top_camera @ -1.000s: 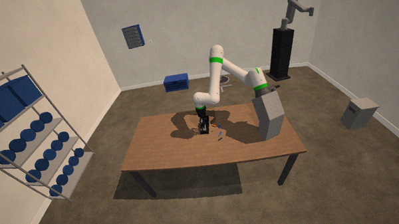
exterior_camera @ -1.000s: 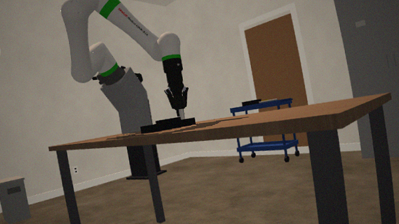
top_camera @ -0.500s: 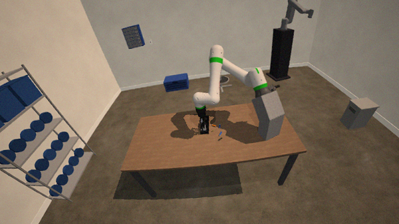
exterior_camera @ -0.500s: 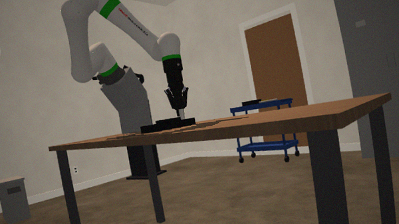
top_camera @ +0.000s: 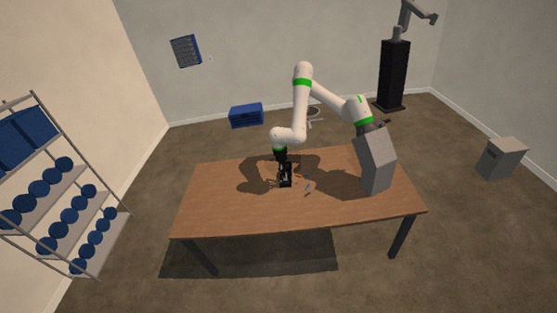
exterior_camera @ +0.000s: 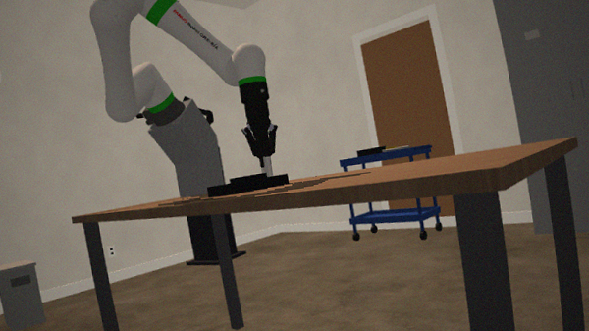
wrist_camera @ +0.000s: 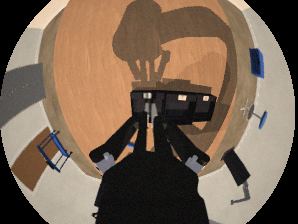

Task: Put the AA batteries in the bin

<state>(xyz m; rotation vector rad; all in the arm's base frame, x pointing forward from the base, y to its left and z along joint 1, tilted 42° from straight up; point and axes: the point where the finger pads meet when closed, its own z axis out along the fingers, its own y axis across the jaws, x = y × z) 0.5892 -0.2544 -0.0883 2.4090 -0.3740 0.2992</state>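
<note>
Right now my hand is 110 mm past the orange battery, 30 mm to the left of it and 60 mm above it. Also, from my hand: small dark piece: 110 mm behind, 170 mm to the left, 60 mm below; then blue AA battery: 140 mm behind, 110 mm to the left, 60 mm below.
</note>
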